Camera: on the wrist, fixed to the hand. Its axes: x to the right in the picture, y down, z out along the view.
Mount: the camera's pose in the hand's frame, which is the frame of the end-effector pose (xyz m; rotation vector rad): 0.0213 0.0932 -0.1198 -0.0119 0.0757 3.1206
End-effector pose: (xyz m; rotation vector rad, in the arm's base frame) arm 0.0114 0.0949 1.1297 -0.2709 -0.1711 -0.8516
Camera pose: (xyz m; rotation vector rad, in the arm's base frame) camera 0.1010 0.1018 1.0055 -0.1938 0.3840 2.2300
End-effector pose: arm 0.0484 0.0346 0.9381 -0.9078 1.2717 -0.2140
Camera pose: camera -0.0815 0.0264 0.8572 1.6890 1.2842 2.0720
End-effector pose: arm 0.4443 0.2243 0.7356 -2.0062 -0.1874 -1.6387
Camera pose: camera 0.3859 0.0827 0.7402 -0.1460 1.7366 0.5644
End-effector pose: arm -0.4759 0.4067 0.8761 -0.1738 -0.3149 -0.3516
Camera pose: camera -0.3905 0.4598 0.7605 -0.4393 0.3055 2.7130
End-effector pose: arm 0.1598 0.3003 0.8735 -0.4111 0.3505 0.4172
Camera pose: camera 0.1067 0.3309 0.7330 -0.4507 -0.6298 -2.6271
